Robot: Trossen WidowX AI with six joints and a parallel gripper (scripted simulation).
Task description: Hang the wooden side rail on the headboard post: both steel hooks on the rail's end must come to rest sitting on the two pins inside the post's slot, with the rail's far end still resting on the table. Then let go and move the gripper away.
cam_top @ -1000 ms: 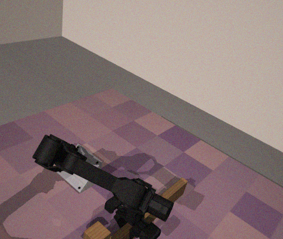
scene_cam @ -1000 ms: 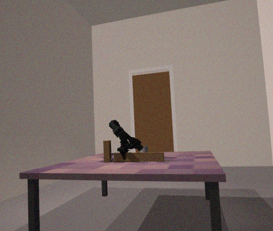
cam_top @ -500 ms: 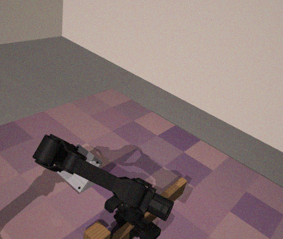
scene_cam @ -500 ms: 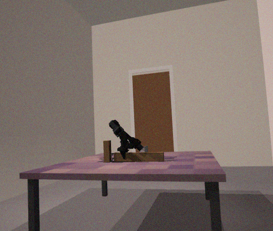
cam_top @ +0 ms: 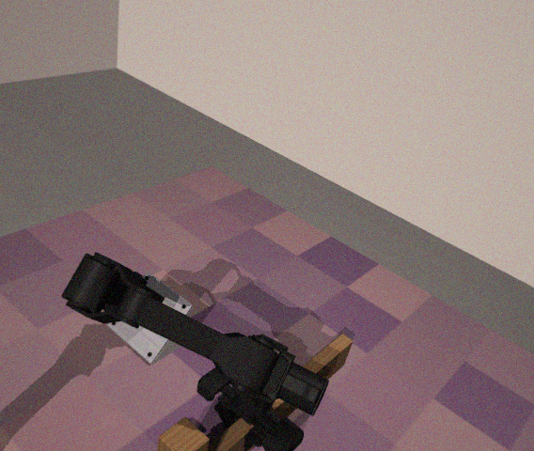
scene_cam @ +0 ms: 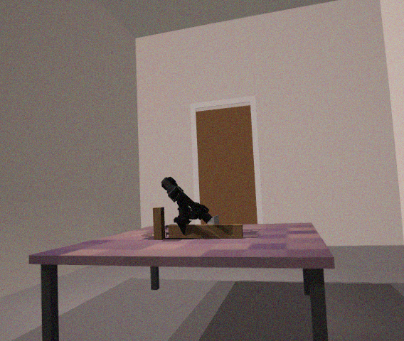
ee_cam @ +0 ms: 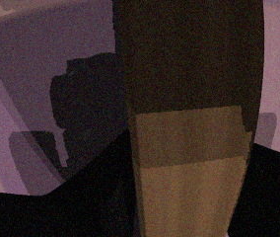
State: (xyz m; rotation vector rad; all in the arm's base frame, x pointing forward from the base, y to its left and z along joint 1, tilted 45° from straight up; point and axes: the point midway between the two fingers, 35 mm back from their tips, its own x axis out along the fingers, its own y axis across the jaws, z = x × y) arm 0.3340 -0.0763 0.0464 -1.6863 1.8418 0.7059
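The upright headboard post is 1 cm behind my gripper tip, 15 cm to the right of it and 6 cm above it.
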